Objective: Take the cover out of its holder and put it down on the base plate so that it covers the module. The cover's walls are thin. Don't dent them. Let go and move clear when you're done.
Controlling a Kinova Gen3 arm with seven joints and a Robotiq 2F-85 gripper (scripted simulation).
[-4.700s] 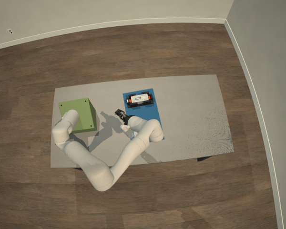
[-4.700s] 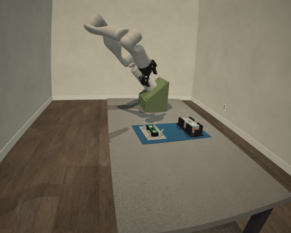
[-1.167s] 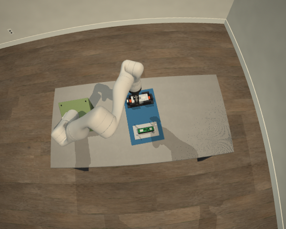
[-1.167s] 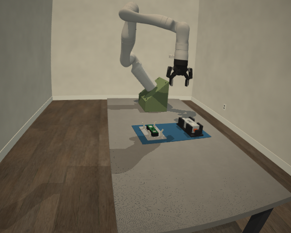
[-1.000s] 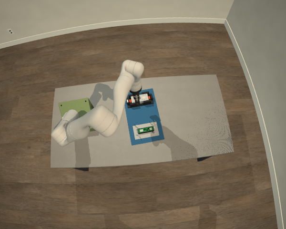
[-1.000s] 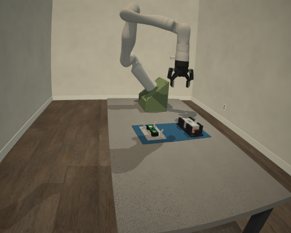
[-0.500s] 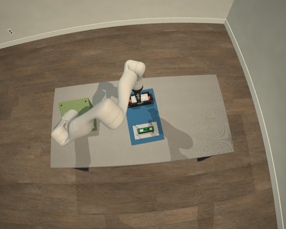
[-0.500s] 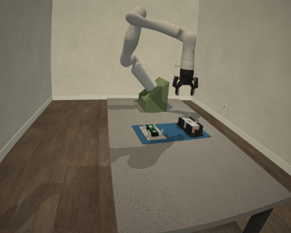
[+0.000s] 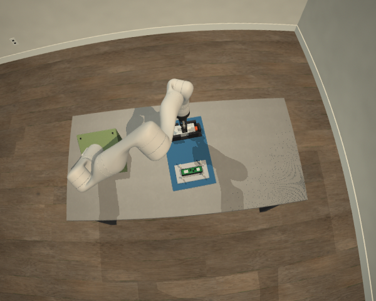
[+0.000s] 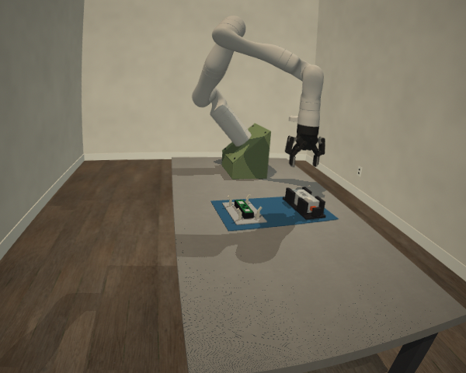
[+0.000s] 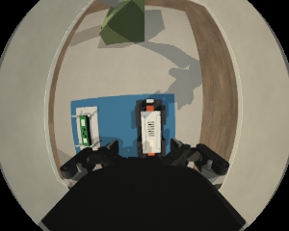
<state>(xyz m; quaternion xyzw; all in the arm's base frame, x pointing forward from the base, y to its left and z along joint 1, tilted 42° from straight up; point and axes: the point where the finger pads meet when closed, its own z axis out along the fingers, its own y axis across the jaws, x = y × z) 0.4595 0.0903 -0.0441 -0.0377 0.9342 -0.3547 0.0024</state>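
Right now my hand is 13 cm above the white cover and 2 cm to the right of it.
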